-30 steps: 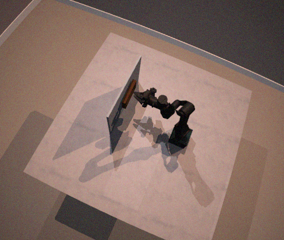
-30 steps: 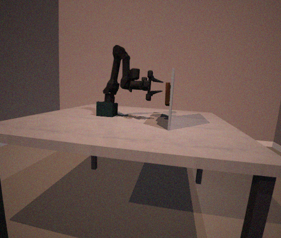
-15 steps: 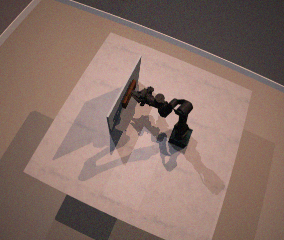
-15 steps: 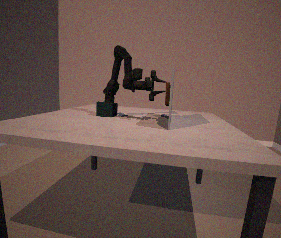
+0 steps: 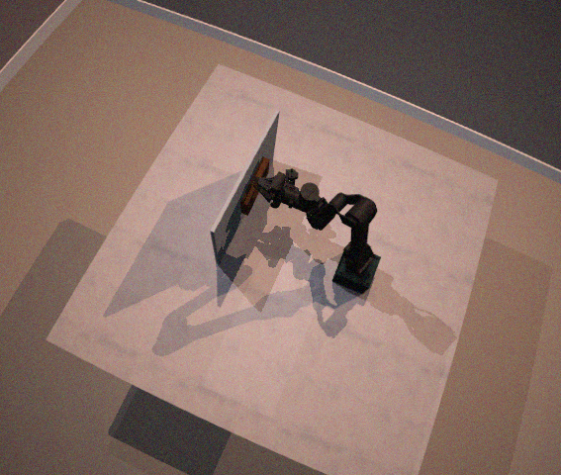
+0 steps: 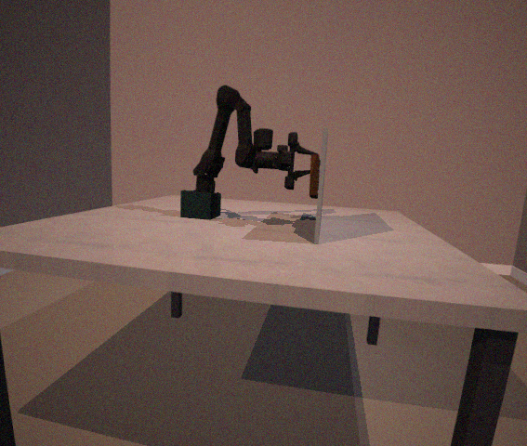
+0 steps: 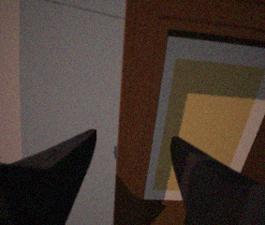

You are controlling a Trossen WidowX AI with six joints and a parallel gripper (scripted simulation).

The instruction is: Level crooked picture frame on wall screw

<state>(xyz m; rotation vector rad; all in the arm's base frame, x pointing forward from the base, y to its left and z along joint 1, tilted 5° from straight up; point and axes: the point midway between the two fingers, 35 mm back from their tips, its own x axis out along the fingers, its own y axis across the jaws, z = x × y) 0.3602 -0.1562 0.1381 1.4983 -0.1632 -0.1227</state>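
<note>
My gripper tip is now 50 mm above the brown wooden picture frame and 10 mm to the left of it. Also, from my gripper tip: grey wall panel 70 mm below, 20 mm ahead.
</note>
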